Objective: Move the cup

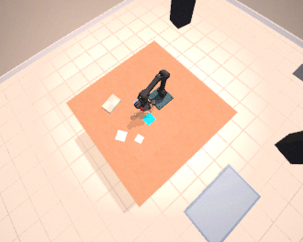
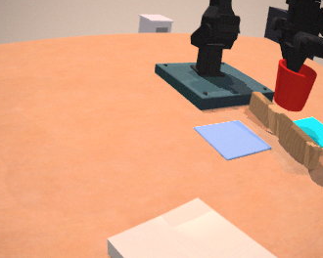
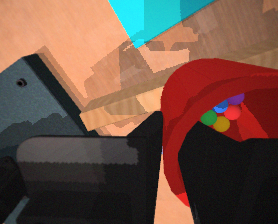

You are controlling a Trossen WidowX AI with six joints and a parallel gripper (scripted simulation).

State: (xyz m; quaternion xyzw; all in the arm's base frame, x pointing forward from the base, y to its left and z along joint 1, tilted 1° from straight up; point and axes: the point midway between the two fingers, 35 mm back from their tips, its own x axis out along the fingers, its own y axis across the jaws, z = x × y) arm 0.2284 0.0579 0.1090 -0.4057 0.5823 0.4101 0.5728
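My gripper tip is 30 mm to the left of the yellow marble, 30 mm short of it and 20 mm above it. From my gripper tip the other things lie so: cyan pad: 110 mm below, 90 mm to the left, 30 mm ahead; then wooden bar: 90 mm below, 30 mm ahead, 10 mm to the right; then red cup: 30 mm ahead, 10 mm to the right.
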